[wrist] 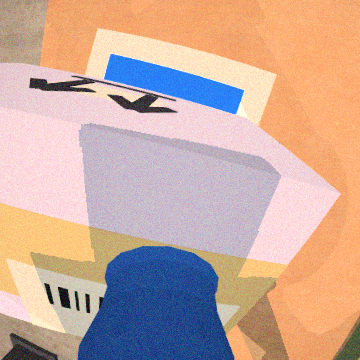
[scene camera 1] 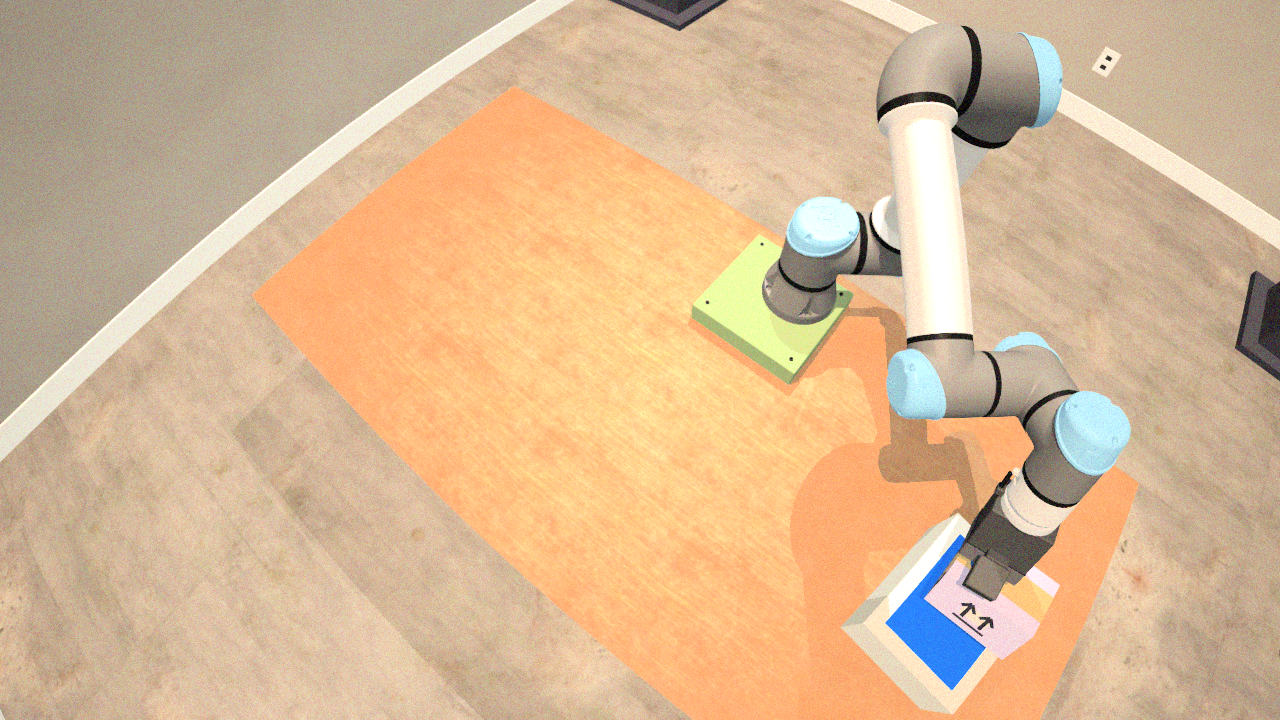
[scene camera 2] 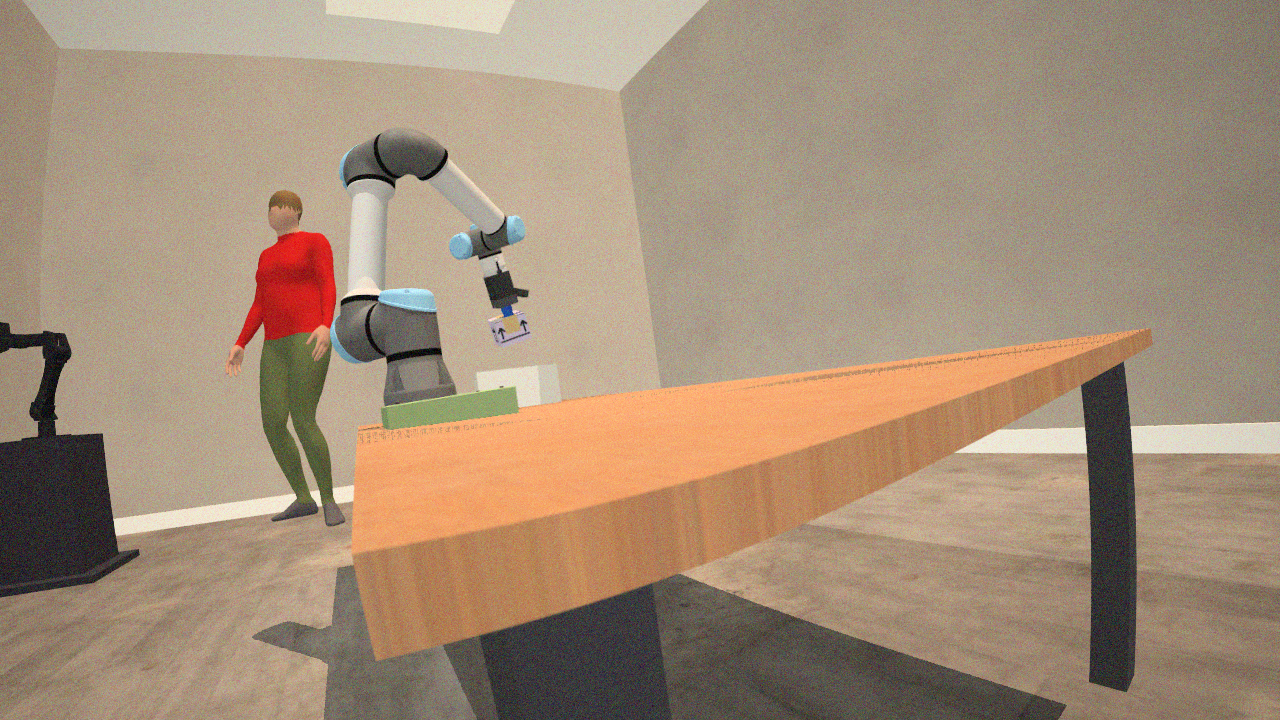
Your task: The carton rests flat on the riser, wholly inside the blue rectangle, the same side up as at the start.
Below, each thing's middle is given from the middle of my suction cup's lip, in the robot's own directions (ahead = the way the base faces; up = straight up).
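Relative to the carton (scene camera 1: 1002, 626), my suction cup is 10 mm short of it, 40 mm to the right of it and 40 mm above it. The riser (scene camera 1: 931, 659) is 10 mm ahead of my suction cup, 60 mm to the left of it and 240 mm below it. Going by their middles, the carton is the nearest to my suction cup of the things named here.
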